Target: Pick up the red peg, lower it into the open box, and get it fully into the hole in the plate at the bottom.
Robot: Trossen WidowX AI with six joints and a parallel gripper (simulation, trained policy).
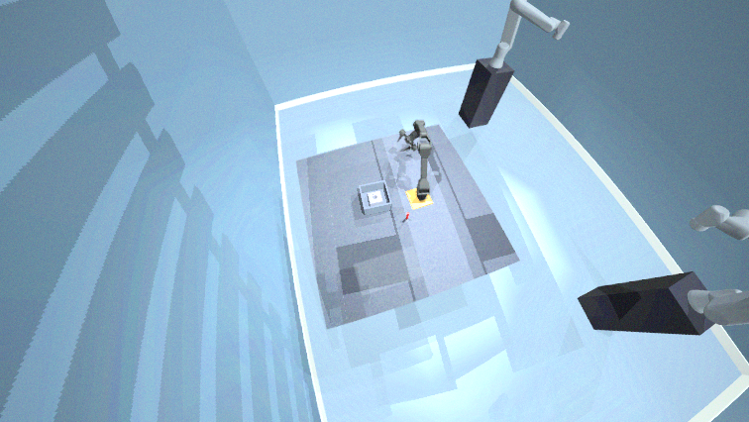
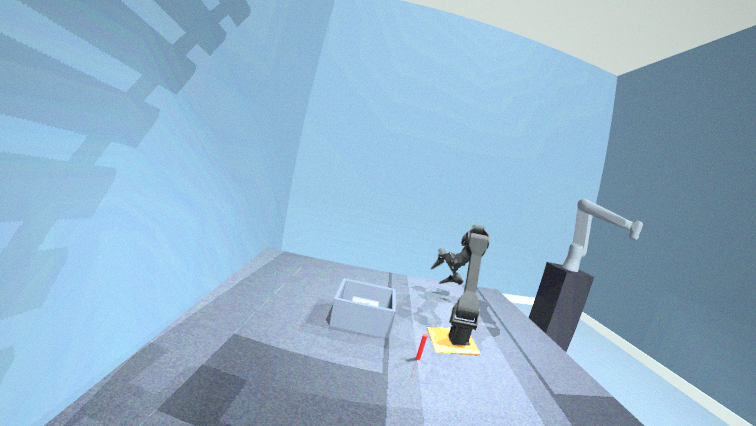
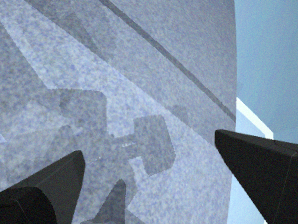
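Now: gripper tip 550 mm to the right of the red peg, 140 mm short of it and 50 mm above it. Also, from my gripper tip: grey box 360 mm to the left, 310 mm ahead, 60 mm below; plate 360 mm to the left, 310 mm ahead, 40 mm below.
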